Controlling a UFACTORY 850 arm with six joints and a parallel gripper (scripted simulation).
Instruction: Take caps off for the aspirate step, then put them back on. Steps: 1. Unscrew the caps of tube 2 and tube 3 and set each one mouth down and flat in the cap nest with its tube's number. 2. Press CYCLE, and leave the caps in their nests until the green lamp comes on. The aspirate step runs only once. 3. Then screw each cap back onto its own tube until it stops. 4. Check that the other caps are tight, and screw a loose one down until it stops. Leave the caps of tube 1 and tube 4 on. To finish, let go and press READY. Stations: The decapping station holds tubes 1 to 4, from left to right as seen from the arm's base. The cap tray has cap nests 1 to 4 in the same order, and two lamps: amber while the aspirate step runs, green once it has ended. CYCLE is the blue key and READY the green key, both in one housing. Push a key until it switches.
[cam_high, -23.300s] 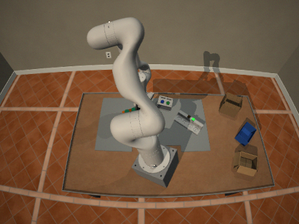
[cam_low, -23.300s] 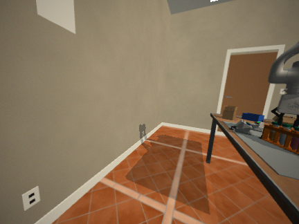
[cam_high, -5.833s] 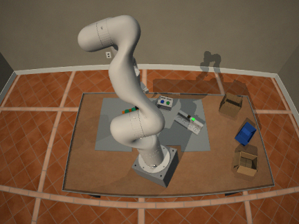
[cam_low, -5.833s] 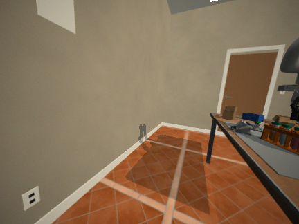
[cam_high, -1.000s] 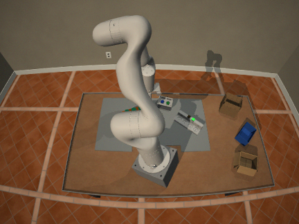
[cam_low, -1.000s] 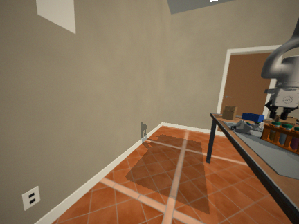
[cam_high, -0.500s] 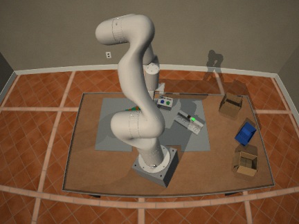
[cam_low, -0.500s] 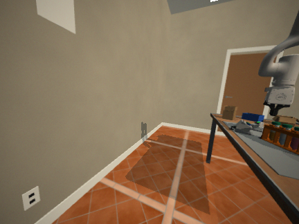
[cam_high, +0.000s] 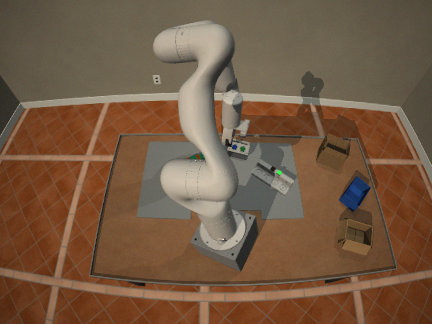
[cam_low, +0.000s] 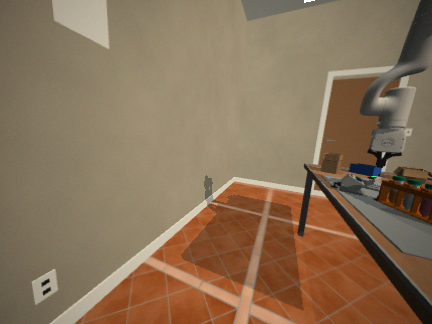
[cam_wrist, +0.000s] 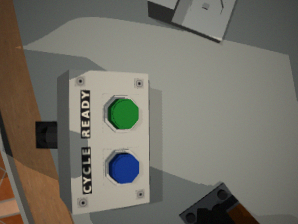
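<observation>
My hand is 4 cm short of the green ready key, 8 cm to the left of it and 10 cm above it. Round my hand: blue bin: 20 cm behind, 72 cm to the right, 14 cm below; blue cycle key: 5 cm ahead, 4 cm to the right, 10 cm below; key housing: 6 cm ahead, 6 cm to the right, 11 cm below.
</observation>
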